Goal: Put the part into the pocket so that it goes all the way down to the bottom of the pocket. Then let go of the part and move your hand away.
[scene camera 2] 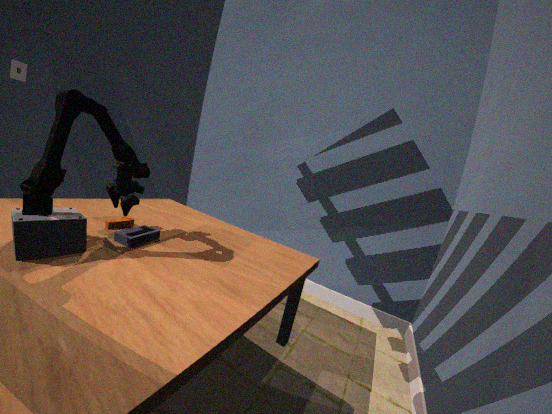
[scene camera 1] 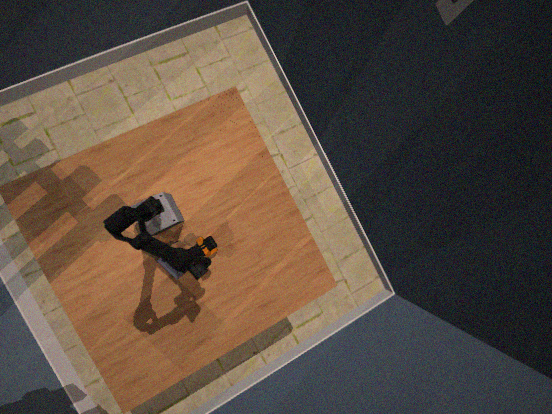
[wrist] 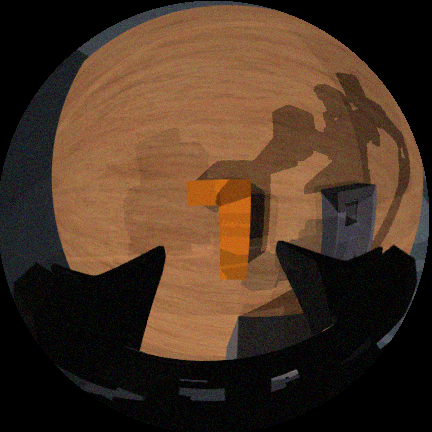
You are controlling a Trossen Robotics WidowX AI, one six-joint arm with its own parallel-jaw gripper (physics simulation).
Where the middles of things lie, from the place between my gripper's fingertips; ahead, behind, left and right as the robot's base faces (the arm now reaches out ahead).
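There's the orange L-shaped part (wrist: 232, 196), and it's 50 mm below my hand and 10 mm to the left of it. The grey pocket block (scene camera 2: 135, 236) is also 50 mm below my hand, but it sits 180 mm to the right of it and 10 mm ahead.
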